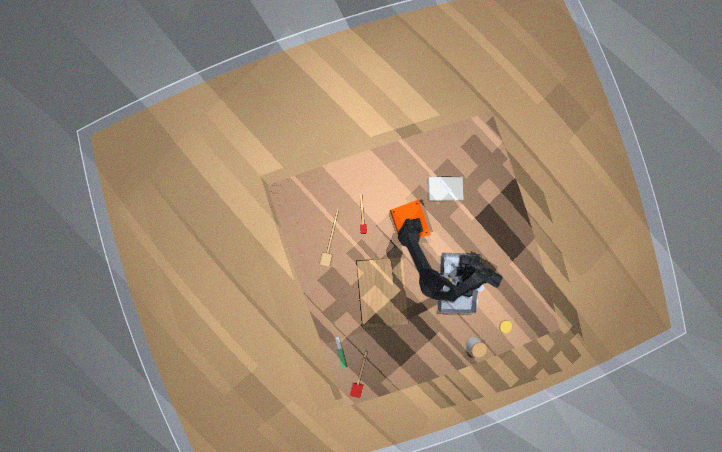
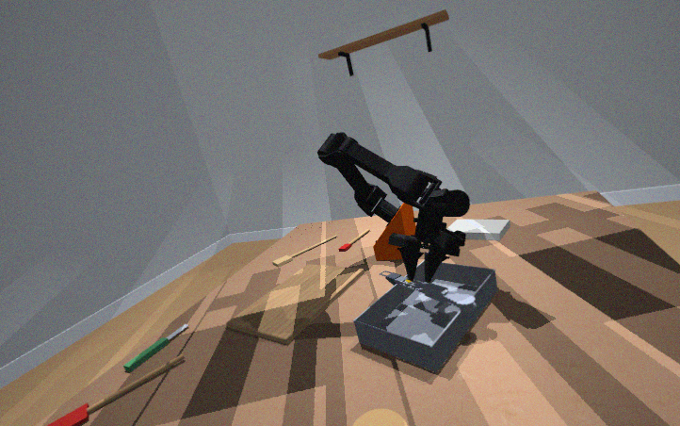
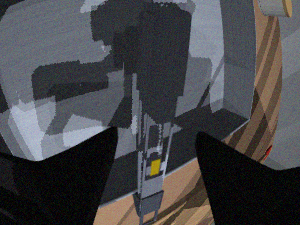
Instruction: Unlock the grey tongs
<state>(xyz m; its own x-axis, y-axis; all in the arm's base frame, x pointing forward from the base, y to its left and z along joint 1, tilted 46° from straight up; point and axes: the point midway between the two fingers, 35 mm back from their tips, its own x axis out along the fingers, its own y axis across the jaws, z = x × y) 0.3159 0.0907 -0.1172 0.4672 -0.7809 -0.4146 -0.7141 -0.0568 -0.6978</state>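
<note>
Now: the grey roasting tin 3 cm ahead of my gripper tip, 2 cm to the left of it and 4 cm below it. Also, from my gripper tip: wooden board 3 cm behind, 38 cm to the right, 6 cm below; white block 46 cm behind, 10 cm to the left, 6 cm below.
</note>
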